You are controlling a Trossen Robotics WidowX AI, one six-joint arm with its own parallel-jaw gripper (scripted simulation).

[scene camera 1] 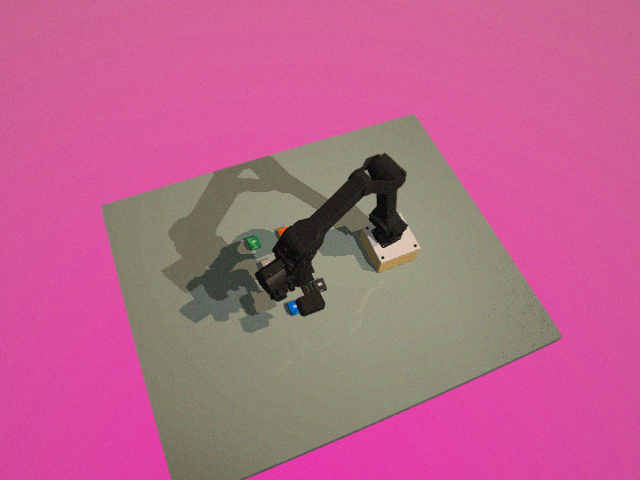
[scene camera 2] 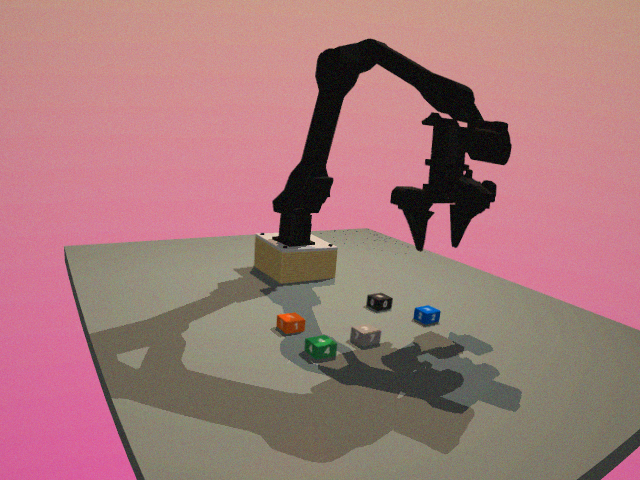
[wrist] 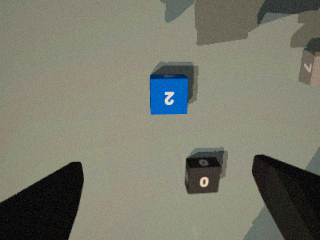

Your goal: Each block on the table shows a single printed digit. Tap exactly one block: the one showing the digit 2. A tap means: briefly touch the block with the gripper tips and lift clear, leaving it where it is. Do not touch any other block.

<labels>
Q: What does the gripper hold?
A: Nothing.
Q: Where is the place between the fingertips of the gripper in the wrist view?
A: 169,167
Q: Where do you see a black block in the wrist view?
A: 202,175
</labels>
